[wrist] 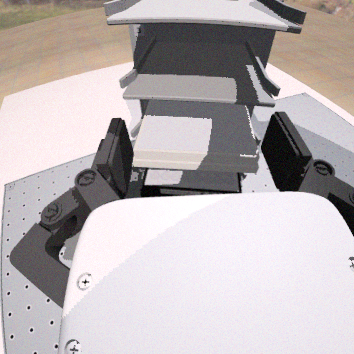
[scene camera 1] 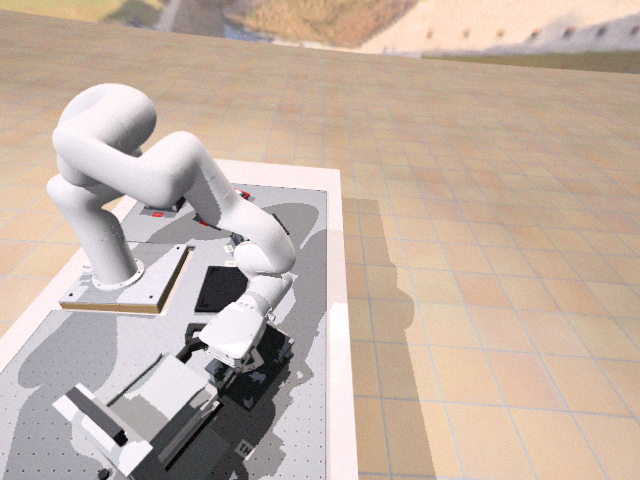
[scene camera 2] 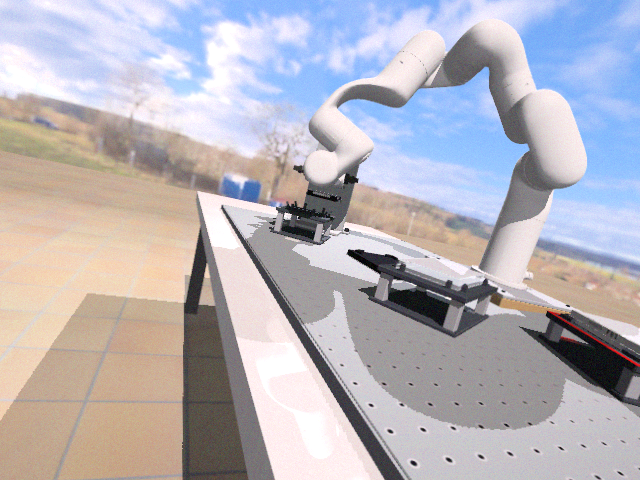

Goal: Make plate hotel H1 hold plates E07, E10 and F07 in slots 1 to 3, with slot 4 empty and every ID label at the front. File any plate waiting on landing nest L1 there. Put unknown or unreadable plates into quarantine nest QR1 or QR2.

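Frame: origin at the arm's base, x left, y back, z up, level; millimetres.
Where they show: gripper, fingertip midpoint: (wrist: 197, 131); arm's base, link origin: (scene camera 1: 119, 274) (scene camera 2: 496, 279).
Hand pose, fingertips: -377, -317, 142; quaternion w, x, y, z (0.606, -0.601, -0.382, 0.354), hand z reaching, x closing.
Things, the pixels of their top centre, and the offset from my fingertips, as dx, dy, dz. "*": a spot on its surface instead.
- Plate hotel H1, surface spot: (wrist: 197, 15) * -12, +3, +62
- pale thick plate, top centre: (wrist: 196, 101) (scene camera 1: 173, 408) -43, +27, -8
- grey shelf, top centre: (wrist: 199, 62) (scene camera 1: 164, 407) -52, +33, +20
- darker plate, top centre: (wrist: 193, 138) (scene camera 1: 177, 420) (scene camera 2: 325, 193) -43, +27, -51
- black nest, top centre: (scene camera 1: 251, 349) (scene camera 2: 309, 205) +114, -78, -86
Plate hotel H1 (scene camera 1: 164, 388) (wrist: 197, 15) is a grey shelf tower at the near end of the table. In the wrist view a pale thick plate (wrist: 168, 140) sits in one of its slots, under a grey shelf (wrist: 179, 88). A darker plate (wrist: 211, 180) lies lower down, and I cannot read any ID label. My gripper (wrist: 197, 131) (scene camera 1: 234, 369) (scene camera 2: 316, 210) is open and empty. Its black fingers stand wide on either side of the pale plate's front end, clear of it. It hangs over a black nest (scene camera 1: 276, 356) in front of the hotel.
A second black nest (scene camera 1: 221, 288) (scene camera 2: 429, 284) stands mid-table beside the arm's base plate (scene camera 1: 129, 294). Red-marked nests (scene camera 1: 154, 211) (scene camera 2: 594, 330) stand at the far end. The white table edge (scene camera 1: 338, 361) (scene camera 2: 248, 330) runs close along one side.
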